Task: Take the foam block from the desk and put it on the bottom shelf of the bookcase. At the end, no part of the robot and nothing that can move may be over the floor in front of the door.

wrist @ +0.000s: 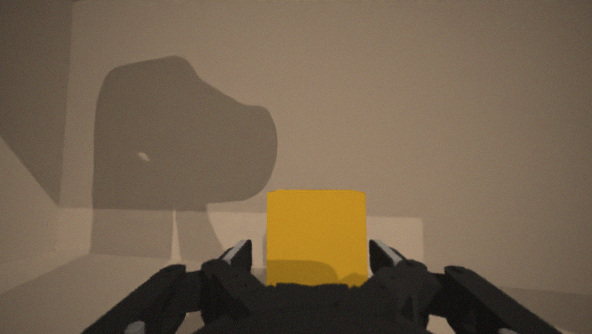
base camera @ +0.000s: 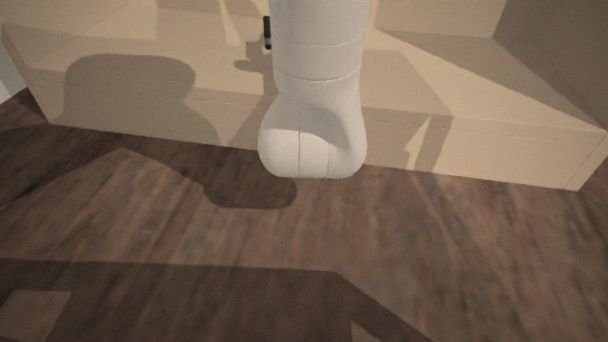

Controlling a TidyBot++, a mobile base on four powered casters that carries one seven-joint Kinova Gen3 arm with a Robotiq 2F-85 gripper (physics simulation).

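Places are measured from the arm's base along level axes (x ahead, y left, z up), in metres.
Pixels of known places: gripper, fingertip midpoint: (wrist: pixel 309 253).
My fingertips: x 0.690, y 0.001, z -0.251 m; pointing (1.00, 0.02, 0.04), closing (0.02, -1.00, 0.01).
Behind a point stands the place of what it marks.
The yellow foam block (wrist: pixel 316 230) {x 0.664, y -0.004, z -0.229 m} stands upright between the open fingers of my gripper (wrist: pixel 309 253) {x 0.690, y 0.000, z -0.251 m} in the wrist view, with a narrow gap beside each fingertip. Its lower edge is hidden behind the gripper's dark body, so its contact with the shelf cannot be seen. The bottom shelf (base camera: pixel 215 70) {x 0.570, y 0.138, z -0.296 m} (wrist: pixel 100 285) {x 0.726, y 0.197, z -0.296 m} of the bookcase (base camera: pixel 560 60) {x 0.624, y -0.380, z -0.285 m} runs across the upper part of the base view. There, the arm reaches in over the shelf and hides the block; a small black part of the gripper shows at the arm's left edge.
The white arm (base camera: pixel 315 135) {x 0.351, y -0.006, z -0.238 m} hangs over the shelf's front edge in the base view. The bookcase's back panel (wrist: pixel 450 125) {x 0.752, y -0.143, z -0.143 m} rises behind the block, with a side panel (wrist: pixel 30 100) {x 0.780, y 0.366, z -0.092 m} at the left. Dark wood floor (base camera: pixel 400 240) {x 0.357, y -0.117, z -0.396 m} lies before the bookcase. The door does not show.
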